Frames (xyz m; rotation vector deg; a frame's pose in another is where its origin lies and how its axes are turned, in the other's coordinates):
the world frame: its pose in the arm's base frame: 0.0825 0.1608 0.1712 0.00 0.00 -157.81
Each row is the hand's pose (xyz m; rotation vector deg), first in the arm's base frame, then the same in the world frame.
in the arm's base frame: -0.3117 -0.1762 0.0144 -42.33 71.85 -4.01
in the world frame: 0.4923 0.1632 -0.1568 -101.83 -35.88 117.87
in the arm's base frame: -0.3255 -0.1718 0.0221 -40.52 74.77 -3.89
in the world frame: 0.5034 0.1539 -0.1491 -104.88 -32.78 116.56
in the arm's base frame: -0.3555 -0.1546 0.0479 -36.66 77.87 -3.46
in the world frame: 0.5247 0.1266 -0.1233 -107.87 -27.13 116.00
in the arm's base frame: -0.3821 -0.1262 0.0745 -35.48 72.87 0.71
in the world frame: 0.5386 0.0903 -0.0967 -103.92 -27.58 123.61
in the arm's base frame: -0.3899 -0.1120 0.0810 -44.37 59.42 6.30
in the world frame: 0.5404 0.0742 -0.0902 -91.84 -44.11 133.80
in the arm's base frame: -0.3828 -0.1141 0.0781 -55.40 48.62 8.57
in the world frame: 0.5347 0.0788 -0.0931 -81.08 -62.51 136.01
